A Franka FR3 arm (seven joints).
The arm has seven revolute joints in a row. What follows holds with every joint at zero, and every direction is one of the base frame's. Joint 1 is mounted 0.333 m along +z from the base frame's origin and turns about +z. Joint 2 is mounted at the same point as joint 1 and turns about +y. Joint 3 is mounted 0.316 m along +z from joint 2 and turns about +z. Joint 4 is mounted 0.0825 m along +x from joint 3 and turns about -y. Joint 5 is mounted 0.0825 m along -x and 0.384 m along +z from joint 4 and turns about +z. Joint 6 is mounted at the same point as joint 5 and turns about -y. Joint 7 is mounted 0.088 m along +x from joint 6 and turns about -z. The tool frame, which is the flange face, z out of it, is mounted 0.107 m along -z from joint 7; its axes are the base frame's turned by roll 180, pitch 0 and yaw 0 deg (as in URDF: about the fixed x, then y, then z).
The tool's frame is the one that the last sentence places.
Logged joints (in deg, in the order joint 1, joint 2, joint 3, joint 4, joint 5, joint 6, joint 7), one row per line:
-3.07, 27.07, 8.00, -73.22, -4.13, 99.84, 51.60
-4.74, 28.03, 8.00, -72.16, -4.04, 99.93, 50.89
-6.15, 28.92, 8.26, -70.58, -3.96, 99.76, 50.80
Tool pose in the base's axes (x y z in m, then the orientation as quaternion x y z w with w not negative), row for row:
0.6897, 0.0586, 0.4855, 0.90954, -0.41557, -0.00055, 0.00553
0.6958, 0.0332, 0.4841, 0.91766, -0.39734, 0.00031, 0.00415
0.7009, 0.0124, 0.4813, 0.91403, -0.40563, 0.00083, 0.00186
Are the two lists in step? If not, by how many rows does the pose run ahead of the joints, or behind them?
The pose runs 1 row behind the joints: the pose in row i belongs to the joints in row i - 1.
